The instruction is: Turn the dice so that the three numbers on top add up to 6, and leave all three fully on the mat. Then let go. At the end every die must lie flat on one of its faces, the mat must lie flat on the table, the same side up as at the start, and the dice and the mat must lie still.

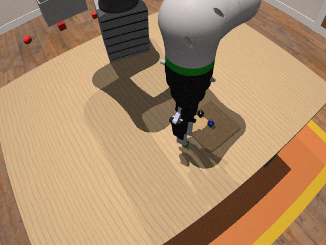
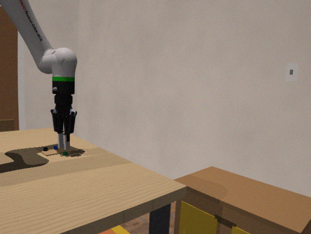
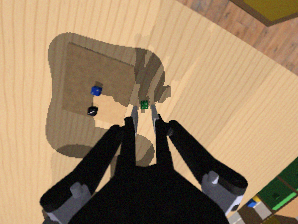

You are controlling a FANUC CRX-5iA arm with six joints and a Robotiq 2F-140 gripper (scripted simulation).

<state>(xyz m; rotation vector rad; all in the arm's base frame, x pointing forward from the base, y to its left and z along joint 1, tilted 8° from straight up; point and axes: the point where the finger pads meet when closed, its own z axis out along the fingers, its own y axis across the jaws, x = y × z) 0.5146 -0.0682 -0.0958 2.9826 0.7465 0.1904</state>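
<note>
Right now the green die is 1 cm ahead of my hand and 6 cm below it. Round my hand: blue die 1 cm behind, 11 cm to the left, 5 cm below; then tan mat 1 cm behind, 11 cm to the left, 6 cm below; then black die 5 cm behind, 10 cm to the left, 5 cm below.
</note>
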